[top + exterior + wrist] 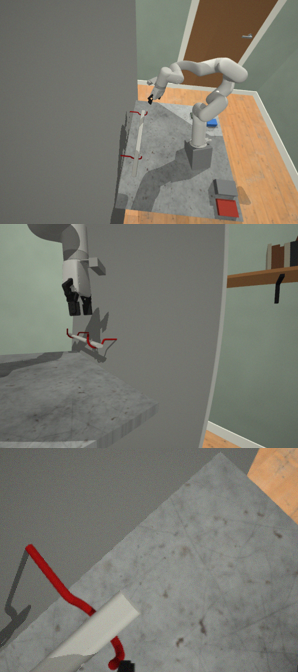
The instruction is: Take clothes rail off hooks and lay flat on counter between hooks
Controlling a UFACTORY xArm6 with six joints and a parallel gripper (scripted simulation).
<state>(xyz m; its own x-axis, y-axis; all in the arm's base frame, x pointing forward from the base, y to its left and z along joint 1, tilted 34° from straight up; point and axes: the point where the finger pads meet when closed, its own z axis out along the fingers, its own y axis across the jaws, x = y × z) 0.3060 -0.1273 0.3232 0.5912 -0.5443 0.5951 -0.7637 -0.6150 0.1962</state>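
Now: the clothes rail 12 cm ahead of my hand, 26 cm to the left of it and 12 cm below it. The rest, counted from my hand: grey wall 24 cm ahead, 20 cm to the left, 15 cm above; then blue block 53 cm behind, 6 cm to the left, 26 cm below; then grey box 46 cm behind, 58 cm to the left, 25 cm below.
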